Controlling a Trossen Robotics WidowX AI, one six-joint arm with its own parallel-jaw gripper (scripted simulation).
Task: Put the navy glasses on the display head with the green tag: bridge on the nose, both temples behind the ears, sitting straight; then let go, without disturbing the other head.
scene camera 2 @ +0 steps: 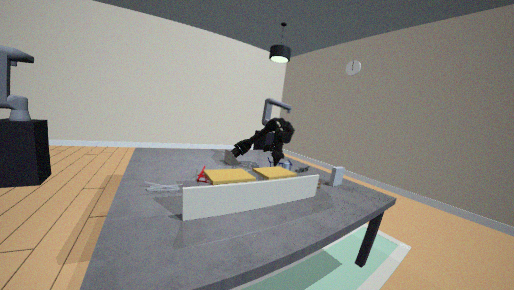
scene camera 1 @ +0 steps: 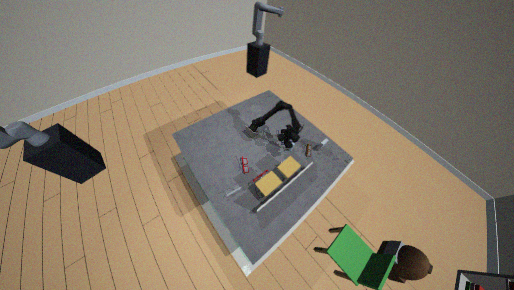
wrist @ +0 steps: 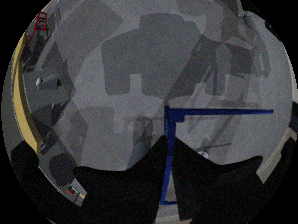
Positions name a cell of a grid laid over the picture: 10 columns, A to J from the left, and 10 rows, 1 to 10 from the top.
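White board (scene camera 2: D7), 570 mm from the lens.
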